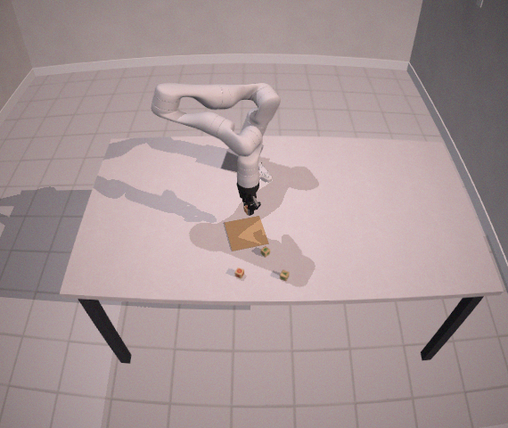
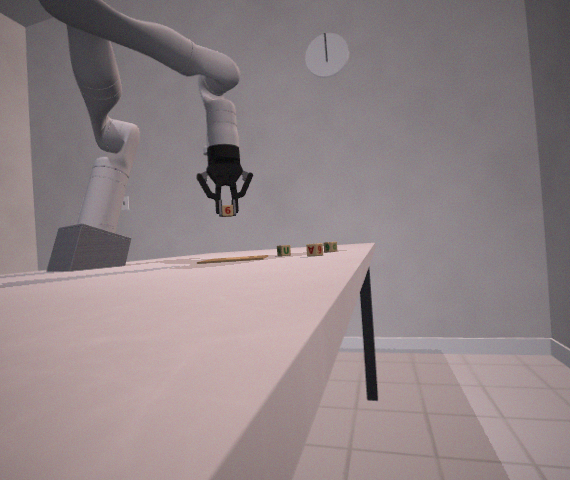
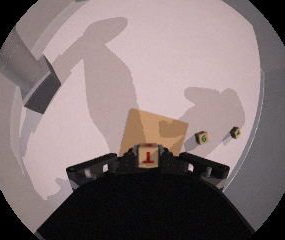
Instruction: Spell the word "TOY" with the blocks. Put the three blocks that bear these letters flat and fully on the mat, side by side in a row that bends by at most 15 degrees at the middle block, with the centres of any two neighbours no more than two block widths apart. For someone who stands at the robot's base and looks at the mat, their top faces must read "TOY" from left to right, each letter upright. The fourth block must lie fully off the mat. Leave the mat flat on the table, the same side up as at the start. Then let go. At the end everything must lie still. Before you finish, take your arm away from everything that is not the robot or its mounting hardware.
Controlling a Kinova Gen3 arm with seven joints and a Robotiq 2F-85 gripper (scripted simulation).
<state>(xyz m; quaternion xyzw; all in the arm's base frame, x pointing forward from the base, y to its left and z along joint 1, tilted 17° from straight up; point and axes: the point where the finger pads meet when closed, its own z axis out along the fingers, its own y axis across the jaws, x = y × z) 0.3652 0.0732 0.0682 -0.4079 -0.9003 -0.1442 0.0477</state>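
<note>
Now: the mat 120 mm below my hand, 20 mm ahead of it and 10 mm to the right of it.
</note>
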